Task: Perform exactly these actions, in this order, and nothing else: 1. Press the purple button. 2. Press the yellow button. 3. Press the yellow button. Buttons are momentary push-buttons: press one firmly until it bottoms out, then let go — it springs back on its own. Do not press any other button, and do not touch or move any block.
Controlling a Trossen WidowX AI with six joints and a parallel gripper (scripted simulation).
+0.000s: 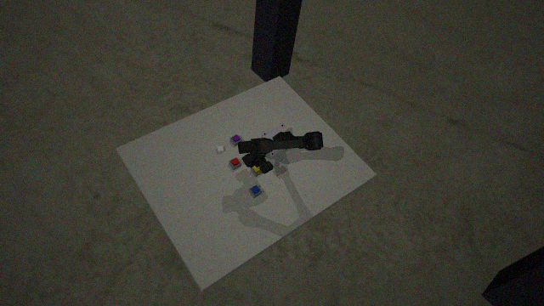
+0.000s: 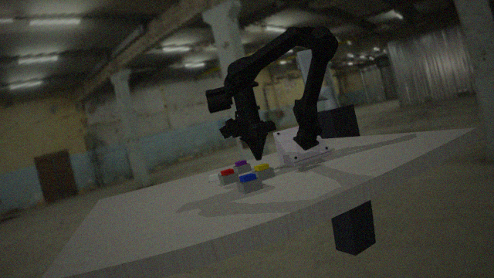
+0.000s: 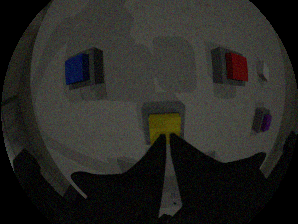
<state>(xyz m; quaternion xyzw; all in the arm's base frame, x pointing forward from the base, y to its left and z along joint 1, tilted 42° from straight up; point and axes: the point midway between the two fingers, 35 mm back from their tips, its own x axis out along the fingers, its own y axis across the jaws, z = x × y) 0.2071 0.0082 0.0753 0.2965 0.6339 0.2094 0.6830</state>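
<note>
The yellow button is 20 mm below my gripper tip. The rest, counted from my gripper tip: purple button (40 mm behind, 220 mm to the right, 20 mm below); blue button (90 mm ahead, 90 mm to the left, 20 mm below); red button (60 mm ahead, 100 mm to the right, 20 mm below).
</note>
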